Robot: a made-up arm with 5 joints. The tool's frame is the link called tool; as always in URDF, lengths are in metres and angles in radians. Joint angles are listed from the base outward.
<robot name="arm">
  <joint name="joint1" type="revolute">
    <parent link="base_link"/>
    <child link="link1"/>
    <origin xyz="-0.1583 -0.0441 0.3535"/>
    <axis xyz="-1 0 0"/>
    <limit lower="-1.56" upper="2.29"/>
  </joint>
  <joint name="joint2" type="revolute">
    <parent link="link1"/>
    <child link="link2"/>
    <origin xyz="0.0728 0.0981 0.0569"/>
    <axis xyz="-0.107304 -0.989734 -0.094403"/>
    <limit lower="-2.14" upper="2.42"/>
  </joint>
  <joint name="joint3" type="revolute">
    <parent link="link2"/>
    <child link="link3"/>
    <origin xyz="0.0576 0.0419 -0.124"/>
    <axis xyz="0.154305 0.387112 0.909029"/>
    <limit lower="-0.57" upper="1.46"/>
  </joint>
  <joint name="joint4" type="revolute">
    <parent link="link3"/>
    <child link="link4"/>
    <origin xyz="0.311 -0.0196 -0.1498"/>
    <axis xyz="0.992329 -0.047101 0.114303"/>
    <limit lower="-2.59" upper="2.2"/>
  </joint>
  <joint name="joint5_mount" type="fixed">
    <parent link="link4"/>
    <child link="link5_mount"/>
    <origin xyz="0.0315 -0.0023 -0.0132"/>
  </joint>
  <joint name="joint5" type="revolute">
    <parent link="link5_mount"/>
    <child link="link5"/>
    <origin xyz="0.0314 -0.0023 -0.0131"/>
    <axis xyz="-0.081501 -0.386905 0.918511"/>
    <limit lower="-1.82" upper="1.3"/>
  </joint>
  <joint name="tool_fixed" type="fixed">
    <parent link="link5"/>
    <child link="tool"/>
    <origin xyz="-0.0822 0.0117 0.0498" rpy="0 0 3.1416"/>
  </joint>
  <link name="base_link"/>
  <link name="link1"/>
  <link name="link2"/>
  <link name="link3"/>
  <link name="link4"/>
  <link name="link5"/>
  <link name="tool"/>
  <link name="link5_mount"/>
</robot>
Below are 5 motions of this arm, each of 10 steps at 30 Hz.
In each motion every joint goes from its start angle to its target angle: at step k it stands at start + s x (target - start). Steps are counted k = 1, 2, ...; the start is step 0. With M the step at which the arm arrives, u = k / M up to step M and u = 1 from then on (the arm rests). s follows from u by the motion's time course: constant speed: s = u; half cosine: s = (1 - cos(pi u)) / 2; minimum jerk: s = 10 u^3 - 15 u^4 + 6 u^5.
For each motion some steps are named. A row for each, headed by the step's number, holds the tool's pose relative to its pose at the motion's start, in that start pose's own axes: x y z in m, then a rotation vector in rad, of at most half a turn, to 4 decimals.
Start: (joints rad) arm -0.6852 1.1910 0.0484 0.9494 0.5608
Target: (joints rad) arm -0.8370 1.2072 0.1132 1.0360 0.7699
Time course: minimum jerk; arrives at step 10
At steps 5, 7, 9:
5: 0.0032 0.0179 0.0013 -0.0301 0.1023 0.0508
7: 0.0052 0.0297 0.0019 -0.0456 0.1742 0.0848
9: 0.0060 0.0351 0.0021 -0.0514 0.2079 0.1004

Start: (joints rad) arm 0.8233 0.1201 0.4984 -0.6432 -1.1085
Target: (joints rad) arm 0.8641 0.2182 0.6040 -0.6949 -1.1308
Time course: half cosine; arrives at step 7
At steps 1, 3, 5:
1: 0.0003 -0.0005 0.0005 0.0005 0.0068 0.0001
3: 0.0026 -0.0040 0.0039 0.0045 0.0533 0.0006
5: 0.0058 -0.0081 0.0075 0.0097 0.1121 0.0011

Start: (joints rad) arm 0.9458 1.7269 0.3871 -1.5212 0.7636
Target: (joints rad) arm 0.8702 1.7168 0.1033 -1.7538 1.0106
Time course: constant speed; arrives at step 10
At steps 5, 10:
5: 0.0193 0.0176 -0.0510 0.0027 -0.1776 0.0894
10: 0.0442 0.0311 -0.0992 -0.0257 -0.3568 0.1972

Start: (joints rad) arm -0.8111 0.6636 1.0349 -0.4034 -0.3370
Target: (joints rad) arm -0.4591 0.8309 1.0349 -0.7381 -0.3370
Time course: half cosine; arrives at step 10
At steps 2, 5, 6, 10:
2: 0.0007 -0.0003 -0.0101 0.0683 0.0086 -0.0021
5: 0.0041 0.0013 -0.0518 0.3558 0.0537 -0.0031
6: 0.0056 0.0031 -0.0672 0.4648 0.0748 -0.0002
10: 0.0093 0.0092 -0.1002 0.7059 0.1305 0.0126

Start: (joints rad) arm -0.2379 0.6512 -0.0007 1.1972 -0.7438
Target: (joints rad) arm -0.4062 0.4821 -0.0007 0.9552 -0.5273
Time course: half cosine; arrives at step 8
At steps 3, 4, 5, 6, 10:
3: -0.0001 0.0206 -0.0108 0.0042 0.0415 -0.0098
4: 0.0005 0.0327 -0.0185 0.0094 0.0639 -0.0156
5: 0.0015 0.0442 -0.0270 0.0164 0.0835 -0.0210
6: 0.0027 0.0535 -0.0347 0.0236 0.0981 -0.0250
10: 0.0040 0.0616 -0.0420 0.0310 0.1095 -0.0283

